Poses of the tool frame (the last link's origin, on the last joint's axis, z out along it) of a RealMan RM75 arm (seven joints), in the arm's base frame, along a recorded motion.
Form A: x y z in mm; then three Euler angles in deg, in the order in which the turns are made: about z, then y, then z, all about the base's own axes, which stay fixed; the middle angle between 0 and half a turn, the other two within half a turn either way.
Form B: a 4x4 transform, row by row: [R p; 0 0 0 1], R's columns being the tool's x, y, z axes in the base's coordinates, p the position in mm. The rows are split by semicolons. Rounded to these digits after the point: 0 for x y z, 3 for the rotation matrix.
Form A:
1: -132, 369, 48, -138.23, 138.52, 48.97
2: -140, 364, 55, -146.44, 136.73, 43.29
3: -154, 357, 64, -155.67, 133.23, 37.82
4: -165, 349, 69, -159.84, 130.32, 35.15
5: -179, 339, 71, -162.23, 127.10, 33.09
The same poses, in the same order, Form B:
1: 0.869, 0.235, 0.435, -132; -0.016, -0.866, 0.500, 369; 0.494, -0.441, -0.749, 48; 0, 0, 0, 1
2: 0.821, 0.278, 0.499, -140; 0.014, -0.883, 0.470, 364; 0.571, -0.379, -0.728, 55; 0, 0, 0, 1
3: 0.746, 0.336, 0.576, -154; 0.057, -0.893, 0.447, 357; 0.664, -0.300, -0.685, 64; 0, 0, 0, 1
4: 0.695, 0.358, 0.623, -165; 0.068, -0.896, 0.439, 349; 0.716, -0.263, -0.647, 69; 0, 0, 0, 1
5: 0.648, 0.366, 0.668, -179; 0.058, -0.898, 0.435, 339; 0.760, -0.243, -0.603, 71; 0, 0, 0, 1
